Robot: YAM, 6 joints.
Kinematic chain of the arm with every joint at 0, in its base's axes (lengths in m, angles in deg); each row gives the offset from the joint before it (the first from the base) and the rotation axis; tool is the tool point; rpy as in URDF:
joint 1: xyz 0 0 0.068 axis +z
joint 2: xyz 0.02 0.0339 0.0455 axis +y
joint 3: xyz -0.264 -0.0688 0 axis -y
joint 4: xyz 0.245 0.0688 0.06 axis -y
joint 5: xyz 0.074 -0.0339 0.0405 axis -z
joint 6: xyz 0.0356 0 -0.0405 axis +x
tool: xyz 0 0 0 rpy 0 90 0
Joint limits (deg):
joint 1: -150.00..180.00
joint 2: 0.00..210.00
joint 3: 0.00..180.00
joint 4: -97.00..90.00
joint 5: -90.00..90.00
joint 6: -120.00..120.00
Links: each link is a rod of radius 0.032 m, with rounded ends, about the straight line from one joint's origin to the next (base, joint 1, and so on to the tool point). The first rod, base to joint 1, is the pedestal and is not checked.
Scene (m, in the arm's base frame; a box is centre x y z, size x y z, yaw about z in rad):
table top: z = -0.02
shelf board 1: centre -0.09 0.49 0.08 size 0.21 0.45 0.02 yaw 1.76
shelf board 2: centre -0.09 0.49 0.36 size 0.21 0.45 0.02 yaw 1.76
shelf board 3: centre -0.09 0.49 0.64 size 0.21 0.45 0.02 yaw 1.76
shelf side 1: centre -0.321 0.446 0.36 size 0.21 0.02 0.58 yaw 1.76
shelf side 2: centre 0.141 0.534 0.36 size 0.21 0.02 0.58 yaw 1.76
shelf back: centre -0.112 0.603 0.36 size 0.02 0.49 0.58 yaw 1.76
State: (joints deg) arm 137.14 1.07 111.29 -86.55 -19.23 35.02
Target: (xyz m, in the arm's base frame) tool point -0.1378 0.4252 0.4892
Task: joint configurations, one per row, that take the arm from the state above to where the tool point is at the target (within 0.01 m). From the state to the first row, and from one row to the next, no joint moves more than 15 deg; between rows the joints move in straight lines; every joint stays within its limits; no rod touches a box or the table.
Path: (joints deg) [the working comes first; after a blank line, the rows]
Joints at the target: 107.03 115.99 138.65 -28.65 -11.77 35.02
Straight joint move there: clear.

1: 133.38 15.43 114.71 -79.31 -18.30 35.02
2: 129.61 29.80 118.13 -72.07 -17.36 35.02
3: 125.85 44.16 121.55 -64.84 -16.43 35.02
4: 122.08 58.53 124.97 -57.60 -15.50 35.02
5: 118.32 72.89 128.39 -50.36 -14.56 35.02
6: 114.55 87.26 131.81 -43.12 -13.63 35.02
7: 110.79 101.62 135.23 -35.89 -12.70 35.02
8: 107.03 115.99 138.65 -28.65 -11.77 35.02

